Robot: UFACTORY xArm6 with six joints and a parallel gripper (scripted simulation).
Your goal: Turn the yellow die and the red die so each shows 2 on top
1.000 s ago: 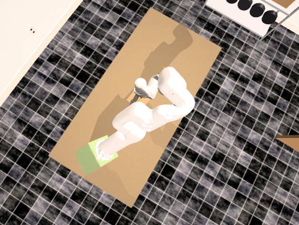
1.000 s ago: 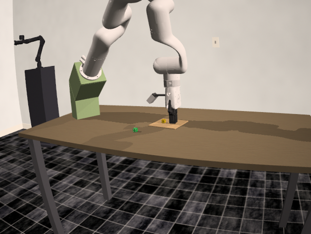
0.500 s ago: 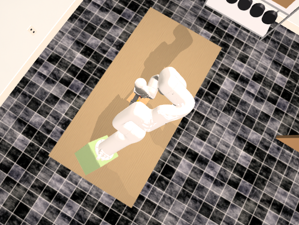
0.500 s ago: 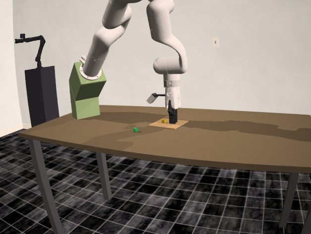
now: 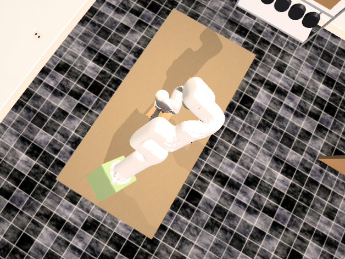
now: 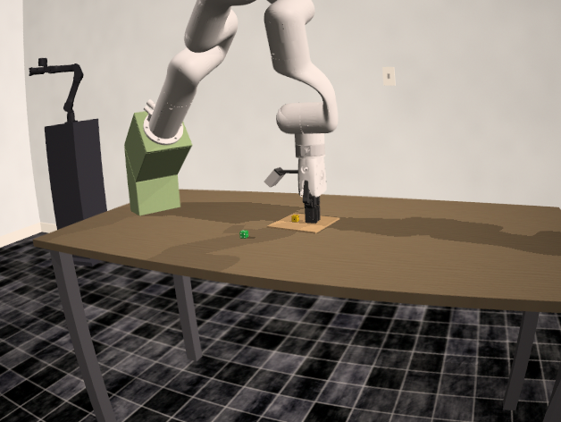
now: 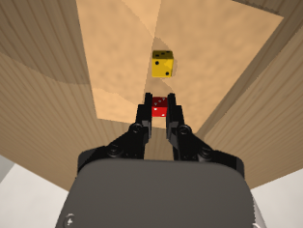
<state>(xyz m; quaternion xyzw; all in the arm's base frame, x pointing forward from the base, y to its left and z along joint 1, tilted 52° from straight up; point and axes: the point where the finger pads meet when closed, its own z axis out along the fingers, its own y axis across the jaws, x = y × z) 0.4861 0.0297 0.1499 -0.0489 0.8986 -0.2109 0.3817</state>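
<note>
Right now my hand is 10 mm above the red die. Also, from my hand: green die (140 mm behind, 130 mm to the right, 20 mm below); then tan mat (20 mm behind, 20 mm below); then yellow die (50 mm behind, 10 mm below).
</note>
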